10 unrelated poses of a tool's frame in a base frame.
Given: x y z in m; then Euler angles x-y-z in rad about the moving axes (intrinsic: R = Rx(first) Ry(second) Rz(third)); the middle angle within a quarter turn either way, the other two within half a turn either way.
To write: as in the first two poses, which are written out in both.
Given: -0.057 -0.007 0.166 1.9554 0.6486 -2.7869
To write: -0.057 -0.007 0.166 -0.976 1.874 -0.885
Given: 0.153 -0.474 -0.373 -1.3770 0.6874 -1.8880
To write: 0.153 -0.474 -0.373 2.948 1.421 0.874
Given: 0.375 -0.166 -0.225 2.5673 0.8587 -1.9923
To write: 0.375 -0.166 -0.225 0.442 2.151 -0.438
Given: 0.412 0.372 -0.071 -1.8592 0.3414 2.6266
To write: 0.412 0.372 -0.071 0.957 1.842 1.216
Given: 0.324 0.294 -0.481 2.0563 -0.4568 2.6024
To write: 0.324 0.294 -0.481 -2.339 2.003 -2.078
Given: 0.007 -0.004 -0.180 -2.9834 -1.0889 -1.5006
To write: 0.007 -0.004 -0.180 -1.679 2.046 3.059
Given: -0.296 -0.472 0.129 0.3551 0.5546 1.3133
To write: -0.296 -0.472 0.129 1.927 0.648 -0.511
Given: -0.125 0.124 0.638 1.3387 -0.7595 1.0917
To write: -0.125 0.124 0.638 2.824 1.403 -2.344
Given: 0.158 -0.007 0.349 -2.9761 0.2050 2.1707
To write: 0.158 -0.007 0.349 -0.284 2.879 0.670
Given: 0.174 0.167 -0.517 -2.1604 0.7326 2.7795
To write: 0.174 0.167 -0.517 0.788 1.997 0.746
